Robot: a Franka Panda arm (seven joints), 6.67 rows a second.
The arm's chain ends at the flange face. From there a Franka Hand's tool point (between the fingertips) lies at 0.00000 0.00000 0.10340 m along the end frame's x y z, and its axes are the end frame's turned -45 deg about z.
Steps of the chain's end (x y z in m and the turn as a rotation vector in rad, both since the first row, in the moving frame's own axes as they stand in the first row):
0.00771, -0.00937, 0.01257, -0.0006, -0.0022, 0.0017
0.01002, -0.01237, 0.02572, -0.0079, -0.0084, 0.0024
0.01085, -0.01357, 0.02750, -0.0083, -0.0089, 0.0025
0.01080, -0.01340, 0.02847, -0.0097, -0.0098, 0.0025
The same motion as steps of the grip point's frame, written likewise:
0.01187, -0.00129, 0.01257, 0.0011, -0.0020, 0.0017
0.01464, -0.00170, 0.02571, 0.0004, -0.0115, 0.0024
0.01601, -0.00197, 0.02749, 0.0004, -0.0122, 0.0025
0.01569, -0.00185, 0.02846, 0.0001, -0.0138, 0.0025

